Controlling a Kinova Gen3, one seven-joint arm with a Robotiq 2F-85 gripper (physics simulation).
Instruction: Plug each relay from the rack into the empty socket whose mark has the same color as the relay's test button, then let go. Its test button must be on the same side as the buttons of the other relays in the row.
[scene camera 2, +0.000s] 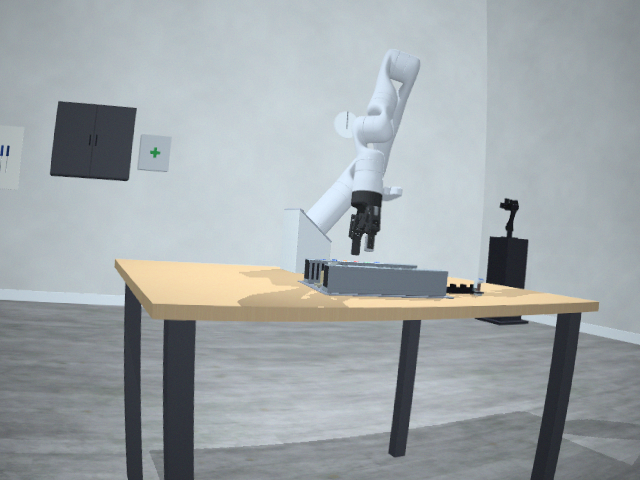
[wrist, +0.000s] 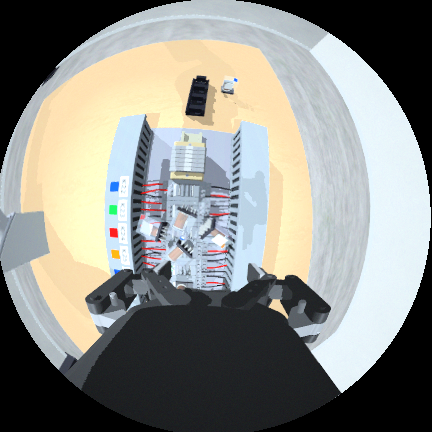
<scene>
I see my gripper (scene camera 2: 361, 253) and a black rack (wrist: 195, 105).
My gripper shows as well in the wrist view (wrist: 208, 270).
</scene>
